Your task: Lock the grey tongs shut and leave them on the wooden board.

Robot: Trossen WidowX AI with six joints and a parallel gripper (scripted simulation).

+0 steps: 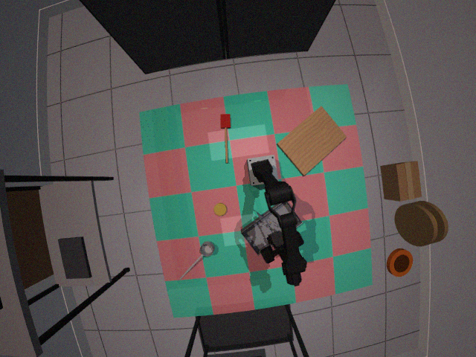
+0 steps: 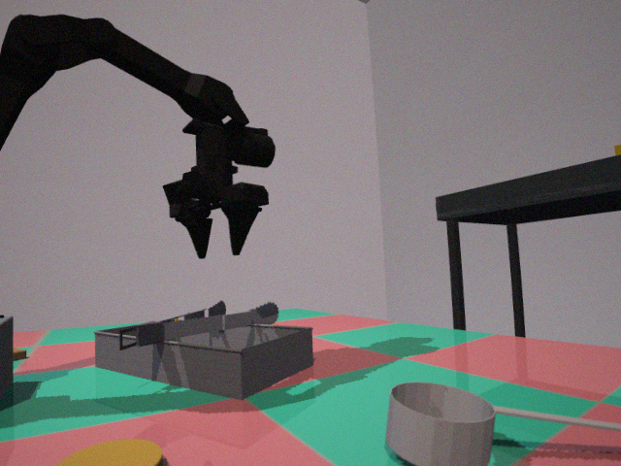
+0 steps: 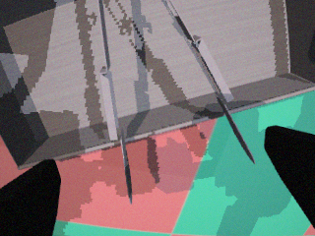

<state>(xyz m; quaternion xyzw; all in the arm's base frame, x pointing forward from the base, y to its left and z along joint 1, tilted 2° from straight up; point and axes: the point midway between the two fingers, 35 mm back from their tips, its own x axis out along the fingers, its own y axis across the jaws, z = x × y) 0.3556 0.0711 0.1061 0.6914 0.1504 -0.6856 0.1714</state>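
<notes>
The yellow lock piece is 70 mm behind my gripper tip, 20 mm to the right of it and 100 mm below it. The rest, counted from my gripper tip: wooden board 510 mm behind, 260 mm to the left, 160 mm below; yellow disc 140 mm behind, 290 mm to the right, 160 mm below; grey roasting tin 30 mm behind, 10 mm to the right, 140 mm below.
</notes>
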